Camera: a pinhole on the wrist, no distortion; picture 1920 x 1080 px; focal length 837.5 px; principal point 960.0 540.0 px. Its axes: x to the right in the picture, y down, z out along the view. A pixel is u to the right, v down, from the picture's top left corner.
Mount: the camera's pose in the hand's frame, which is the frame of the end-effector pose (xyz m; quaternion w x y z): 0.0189 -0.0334 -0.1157 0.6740 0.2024 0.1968 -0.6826
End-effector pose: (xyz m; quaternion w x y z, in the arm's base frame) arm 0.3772 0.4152 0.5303 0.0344 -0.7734 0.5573 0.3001
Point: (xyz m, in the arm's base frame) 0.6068 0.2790 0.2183
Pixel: outside the picture
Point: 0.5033 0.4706 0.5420
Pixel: 1257.7 212.6
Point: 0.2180 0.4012 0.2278
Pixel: 108.2 851.9
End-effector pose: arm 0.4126 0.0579 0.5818 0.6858 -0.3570 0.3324 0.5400
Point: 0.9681 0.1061 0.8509
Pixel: 1353.5 389.3
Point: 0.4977 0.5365 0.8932
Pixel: 443.1 511.1
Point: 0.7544 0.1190 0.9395
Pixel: 1094.1 181.1
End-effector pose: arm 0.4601 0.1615 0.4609 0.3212 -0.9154 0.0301 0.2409
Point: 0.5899 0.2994 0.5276
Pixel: 1300.1 967.4
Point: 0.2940 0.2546 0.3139
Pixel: 105.2 239.1
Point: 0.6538 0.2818 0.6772
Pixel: outside the picture
